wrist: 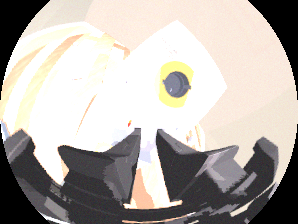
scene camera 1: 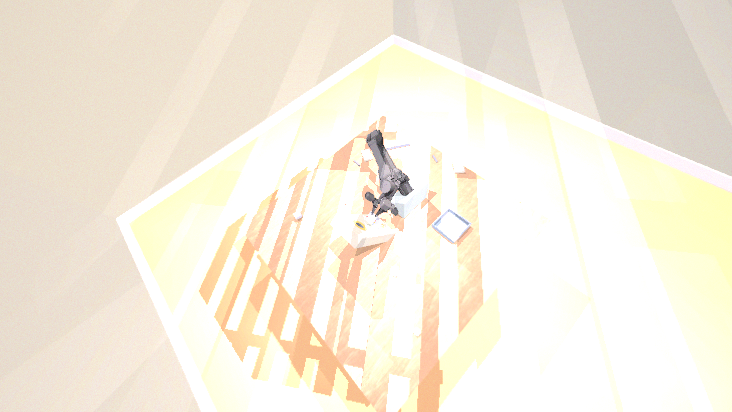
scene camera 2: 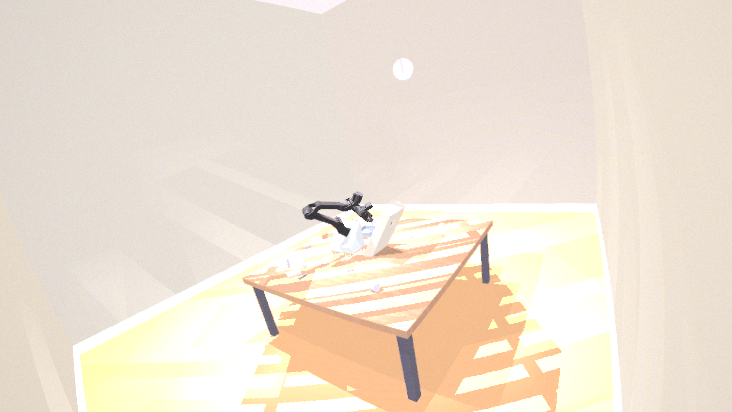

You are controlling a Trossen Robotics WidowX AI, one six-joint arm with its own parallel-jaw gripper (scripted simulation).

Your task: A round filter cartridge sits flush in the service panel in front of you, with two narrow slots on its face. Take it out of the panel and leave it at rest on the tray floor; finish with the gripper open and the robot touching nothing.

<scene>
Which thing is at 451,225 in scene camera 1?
A tray.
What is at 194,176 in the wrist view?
My gripper.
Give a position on a filter cartridge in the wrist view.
148,119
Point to a service panel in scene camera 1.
354,228
</scene>
